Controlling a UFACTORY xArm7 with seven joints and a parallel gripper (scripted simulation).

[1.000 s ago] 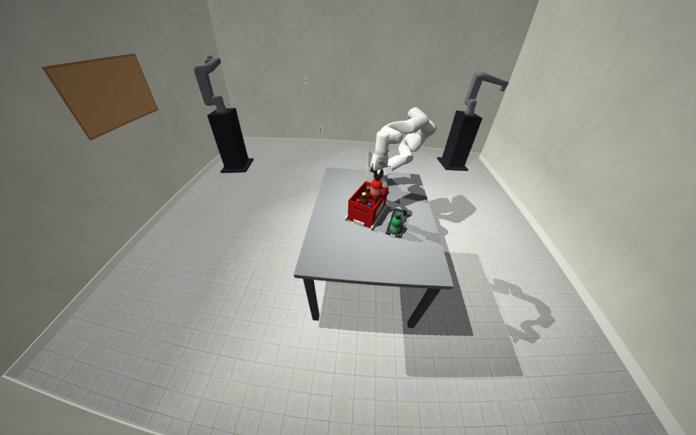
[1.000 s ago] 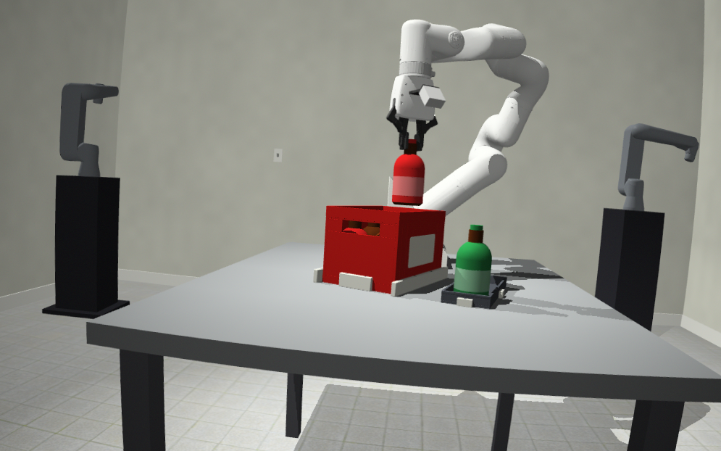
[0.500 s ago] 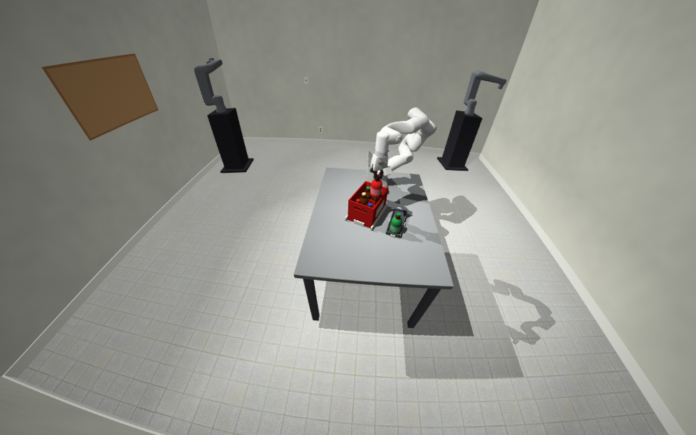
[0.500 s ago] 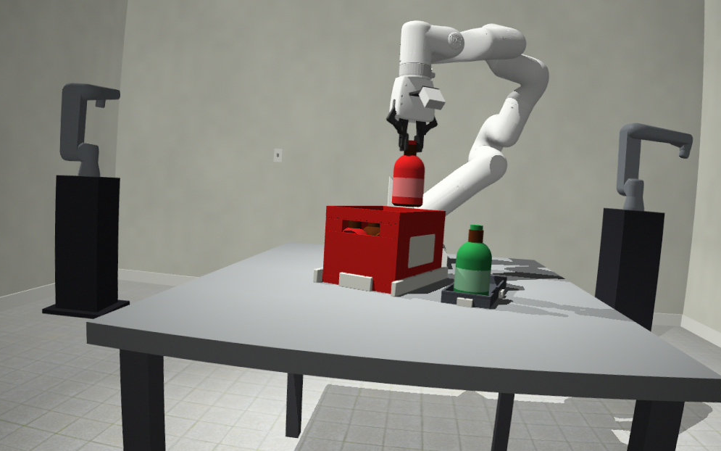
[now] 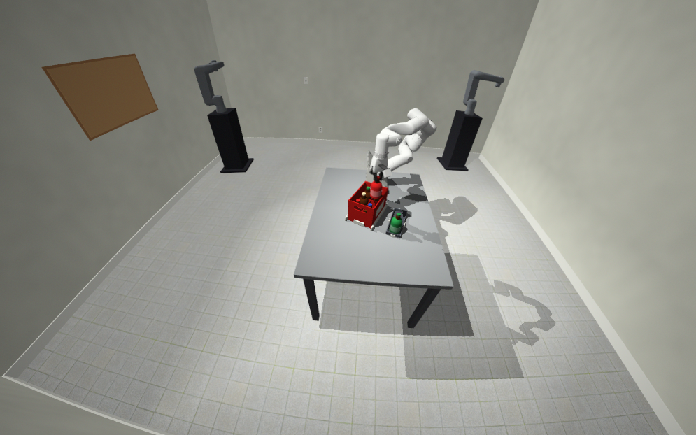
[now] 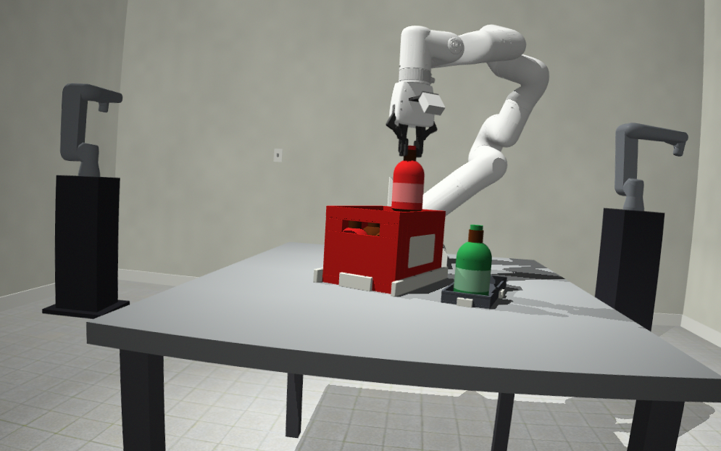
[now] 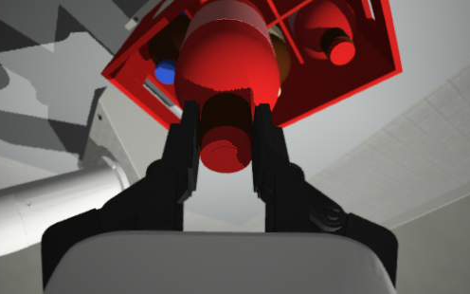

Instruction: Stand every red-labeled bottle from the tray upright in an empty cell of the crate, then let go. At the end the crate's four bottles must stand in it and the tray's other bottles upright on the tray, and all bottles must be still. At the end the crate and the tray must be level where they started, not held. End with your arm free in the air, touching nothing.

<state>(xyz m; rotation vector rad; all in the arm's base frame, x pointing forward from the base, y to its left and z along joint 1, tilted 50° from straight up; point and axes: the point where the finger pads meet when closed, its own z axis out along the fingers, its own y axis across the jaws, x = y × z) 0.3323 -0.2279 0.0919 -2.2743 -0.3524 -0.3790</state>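
Right now my hand is 70 mm above the red-labeled bottle. The rest, counted from my hand: brown bottle (230 mm below, 70 mm to the right, 50 mm behind); red crate (240 mm below, 40 mm to the right, 20 mm behind); green bottle (240 mm below, 170 mm ahead, 130 mm to the left).
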